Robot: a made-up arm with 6 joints. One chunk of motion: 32 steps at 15 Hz.
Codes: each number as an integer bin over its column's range. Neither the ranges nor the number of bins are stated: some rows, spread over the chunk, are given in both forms.
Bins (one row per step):
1: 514 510 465 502 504 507
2: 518 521 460 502 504 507
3: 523 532 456 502 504 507
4: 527 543 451 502 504 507
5: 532 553 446 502 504 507
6: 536 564 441 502 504 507
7: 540 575 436 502 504 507
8: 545 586 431 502 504 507
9: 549 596 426 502 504 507
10: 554 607 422 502 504 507
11: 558 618 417 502 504 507
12: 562 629 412 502 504 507
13: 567 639 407 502 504 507
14: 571 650 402 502 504 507
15: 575 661 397 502 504 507
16: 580 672 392 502 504 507
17: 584 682 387 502 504 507
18: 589 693 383 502 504 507
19: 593 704 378 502 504 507
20: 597 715 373 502 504 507
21: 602 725 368 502 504 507
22: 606 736 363 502 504 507
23: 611 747 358 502 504 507
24: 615 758 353 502 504 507
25: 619 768 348 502 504 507
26: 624 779 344 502 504 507
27: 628 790 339 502 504 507
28: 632 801 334 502 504 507
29: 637 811 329 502 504 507
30: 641 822 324 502 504 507
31: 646 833 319 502 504 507
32: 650 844 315 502 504 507
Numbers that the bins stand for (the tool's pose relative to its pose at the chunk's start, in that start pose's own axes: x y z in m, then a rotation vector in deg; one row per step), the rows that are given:
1: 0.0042 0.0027 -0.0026 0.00 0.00 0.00
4: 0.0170 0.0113 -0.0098 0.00 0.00 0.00
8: 0.0346 0.0225 -0.0200 0.00 0.00 0.00
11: 0.0474 0.0308 -0.0271 0.00 0.00 0.00
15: 0.0641 0.0420 -0.0373 0.00 0.00 0.00
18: 0.0778 0.0504 -0.0445 0.00 0.00 0.00
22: 0.0945 0.0616 -0.0547 0.00 0.00 0.00
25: 0.1072 0.0699 -0.0623 0.00 0.00 0.00
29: 0.1249 0.0811 -0.0720 0.00 0.00 0.00
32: 0.1376 0.0897 -0.0792 0.00 0.00 0.00
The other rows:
2: 0.0081 0.0056 -0.0052 0.00 0.00 0.00
3: 0.0131 0.0085 -0.0072 0.00 0.00 0.00
5: 0.0219 0.0139 -0.0123 0.00 0.00 0.00
6: 0.0258 0.0168 -0.0149 0.00 0.00 0.00
7: 0.0297 0.0196 -0.0174 0.00 0.00 0.00
9: 0.0386 0.0251 -0.0225 0.00 0.00 0.00
10: 0.0435 0.0280 -0.0246 0.00 0.00 0.00
12: 0.0513 0.0337 -0.0297 0.00 0.00 0.00
13: 0.0562 0.0363 -0.0322 0.00 0.00 0.00
14: 0.0601 0.0392 -0.0348 0.00 0.00 0.00
16: 0.0690 0.0449 -0.0399 0.00 0.00 0.00
17: 0.0729 0.0475 -0.0424 0.00 0.00 0.00
19: 0.0817 0.0532 -0.0470 0.00 0.00 0.00
20: 0.0856 0.0561 -0.0496 0.00 0.00 0.00
21: 0.0906 0.0587 -0.0521 0.00 0.00 0.00
23: 0.0994 0.0644 -0.0572 0.00 0.00 0.00
24: 0.1033 0.0673 -0.0598 0.00 0.00 0.00
26: 0.1121 0.0727 -0.0644 0.00 0.00 0.00
27: 0.1161 0.0756 -0.0669 0.00 0.00 0.00
28: 0.1200 0.0785 -0.0695 0.00 0.00 0.00
30: 0.1288 0.0839 -0.0746 0.00 0.00 0.00
31: 0.1337 0.0868 -0.0771 0.00 0.00 0.00

